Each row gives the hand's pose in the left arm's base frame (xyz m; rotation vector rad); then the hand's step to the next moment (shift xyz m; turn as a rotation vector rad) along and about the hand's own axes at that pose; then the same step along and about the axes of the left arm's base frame.
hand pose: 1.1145 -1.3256 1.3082 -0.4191 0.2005 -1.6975
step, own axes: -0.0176 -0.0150 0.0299 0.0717 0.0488 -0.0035
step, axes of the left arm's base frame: -0.0001 0.0229 0.0301 0.0347 -0.0790 -0.0095
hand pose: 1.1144 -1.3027 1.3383 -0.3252 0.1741 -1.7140
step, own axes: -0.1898 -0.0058 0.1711 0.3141 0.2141 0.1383
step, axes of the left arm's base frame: 0.0746 0.1992 0.1417 0.2001 -0.3358 0.1041
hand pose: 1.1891 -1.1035 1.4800 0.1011 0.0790 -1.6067
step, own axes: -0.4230 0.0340 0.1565 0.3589 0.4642 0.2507
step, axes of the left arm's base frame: 0.0471 0.4009 0.2041 0.4465 -0.4026 0.2136
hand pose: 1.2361 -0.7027 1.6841 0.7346 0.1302 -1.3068
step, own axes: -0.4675 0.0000 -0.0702 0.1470 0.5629 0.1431
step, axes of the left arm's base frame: -0.1132 0.4258 0.1714 0.5081 -0.1603 0.2740
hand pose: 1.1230 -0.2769 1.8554 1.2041 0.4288 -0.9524
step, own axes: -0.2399 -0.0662 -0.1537 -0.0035 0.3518 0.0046
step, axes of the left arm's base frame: -0.1582 0.2314 0.0836 0.2804 0.0150 0.2120
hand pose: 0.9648 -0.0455 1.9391 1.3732 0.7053 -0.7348
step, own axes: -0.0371 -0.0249 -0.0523 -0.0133 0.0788 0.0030
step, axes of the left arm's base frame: -0.0429 0.0526 0.0112 0.0554 0.0020 0.0577
